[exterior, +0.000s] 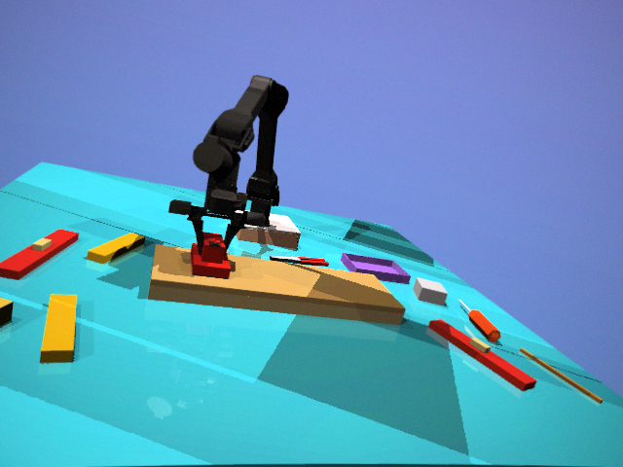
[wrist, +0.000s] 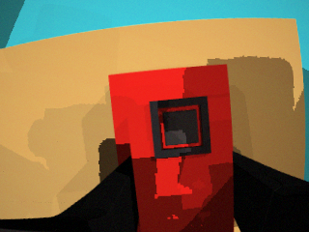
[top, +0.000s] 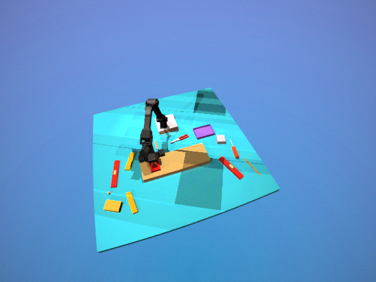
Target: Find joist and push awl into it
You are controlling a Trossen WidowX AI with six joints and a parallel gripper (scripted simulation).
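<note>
Right now the purple tray is 43 cm to the left of my gripper tip, 31 cm behind it and 5 cm below it. Round my gripper tip: grey block (55 cm to the left, 20 cm behind, 5 cm below); then stud finder (2 cm above, 1 cm ahead); then awl (19 cm behind, 6 cm below, 2 cm to the left).
</note>
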